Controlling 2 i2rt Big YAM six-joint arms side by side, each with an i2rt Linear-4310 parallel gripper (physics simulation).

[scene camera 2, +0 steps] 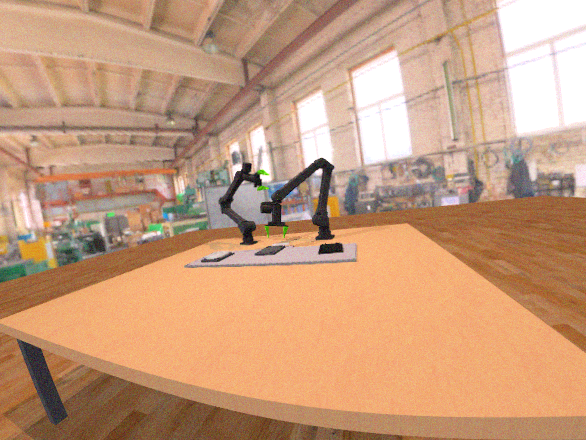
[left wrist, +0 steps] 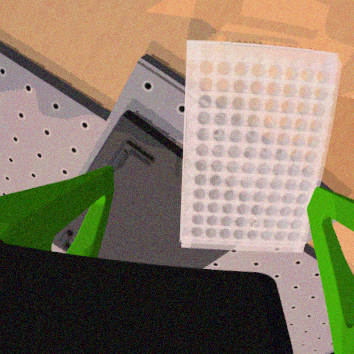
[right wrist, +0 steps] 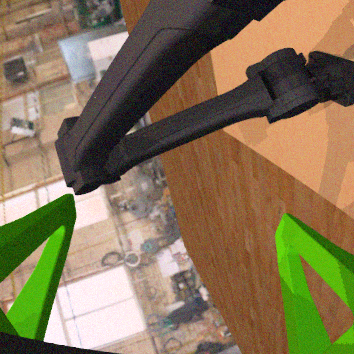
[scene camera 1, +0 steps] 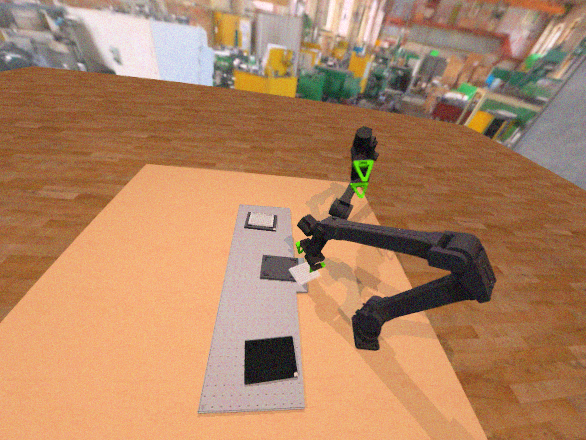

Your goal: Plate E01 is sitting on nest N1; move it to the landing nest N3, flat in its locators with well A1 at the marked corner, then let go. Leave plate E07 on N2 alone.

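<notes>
A white well plate (scene camera 1: 302,274) (left wrist: 250,150), apparently E01, lies turned askew across the edge of the dark grey middle nest (scene camera 1: 274,267) (scene camera 2: 270,250) (left wrist: 145,210), partly overhanging the board's edge. Its well A1 cannot be made out. Another white plate (scene camera 1: 261,219) (scene camera 2: 217,255), apparently E07, sits in a dark nest at the board's far end. A black nest (scene camera 1: 270,360) (scene camera 2: 331,248) with a small white corner mark is bare. Nest labels are unreadable. My left gripper (scene camera 1: 309,258) (scene camera 2: 276,236) (left wrist: 215,188) is open above the askew plate. My right gripper (scene camera 1: 362,182) (scene camera 2: 268,181) (right wrist: 178,214) is open and empty, raised high.
The grey perforated board (scene camera 1: 250,310) (scene camera 2: 300,257) (left wrist: 30,150) carries the nests on the wooden table (scene camera 1: 125,300) (scene camera 2: 325,325). The left arm (scene camera 1: 385,237) (right wrist: 185,132) reaches over the table on the robot's side of the board.
</notes>
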